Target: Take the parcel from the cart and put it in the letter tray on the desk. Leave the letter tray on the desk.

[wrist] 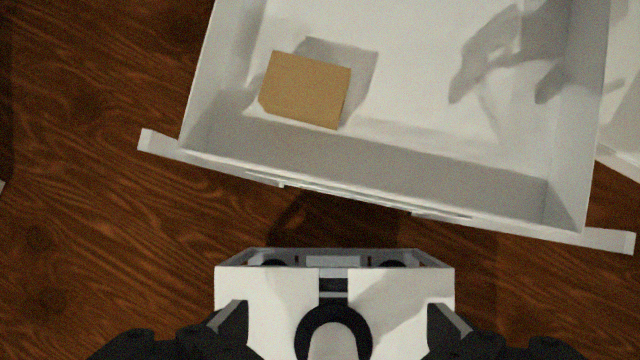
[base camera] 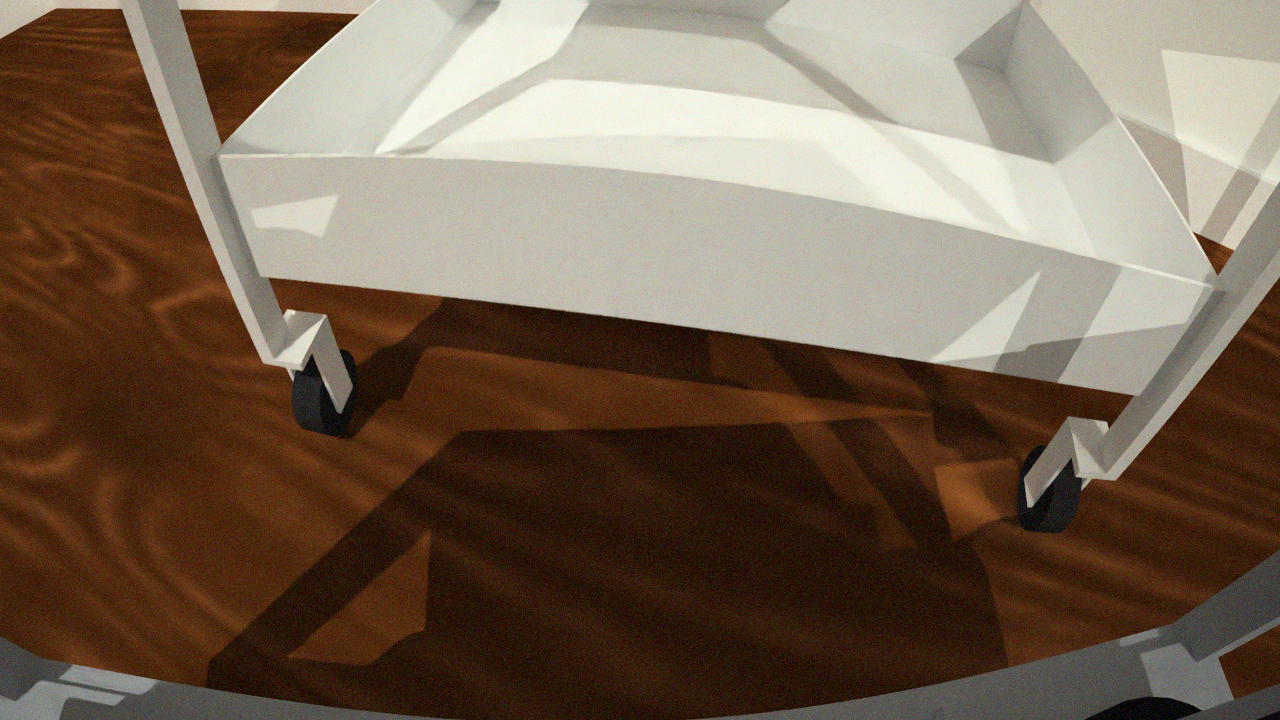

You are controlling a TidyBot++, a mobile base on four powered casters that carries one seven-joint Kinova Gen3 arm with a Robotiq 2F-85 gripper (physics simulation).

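Pixels of known places: gripper, fingertip midpoint: (wrist: 337, 322); arm's base at its link origin: (wrist: 333, 344).
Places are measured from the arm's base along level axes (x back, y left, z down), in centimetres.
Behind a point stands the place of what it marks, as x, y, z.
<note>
The parcel (wrist: 305, 90) @(-40.9, 3.2, -31.6), a tan box, lies in the white cart's top tray near its left front corner in the wrist view. The cart (base camera: 626, 232) @(-30.5, -1.2, 22.4) (wrist: 370, 150) @(-35.1, -4.4, -26.6) stands in front of the base; the base camera shows its lowest tray, two posts and two wheels. My gripper (wrist: 337, 322) @(-23.2, 0.1, -50.0) is open and empty, its fingers wide apart at the bottom of the wrist view. It points down, short of the cart's near wall, with the parcel beyond it and slightly to the left. The desk and the letter tray do not show in either view.
Cart posts (base camera: 183, 170) @(-33.4, 17.6, 19.6) (wrist: 157, 141) @(-34.4, 16.6, -37.1) stand at the near corners, with black wheels (base camera: 324, 394) @(-34.2, 15.2, 35.7) (base camera: 1049, 490) @(-25.9, -24.1, 35.5) below. The edge of my own base (base camera: 626, 707) crosses the bottom of the base view. A pale wall (base camera: 1190, 98) @(-60.3, -57.4, 26.3) rises behind the cart. The floor (base camera: 116, 402) @(-36.7, 35.5, 39.6) is dark wood.
</note>
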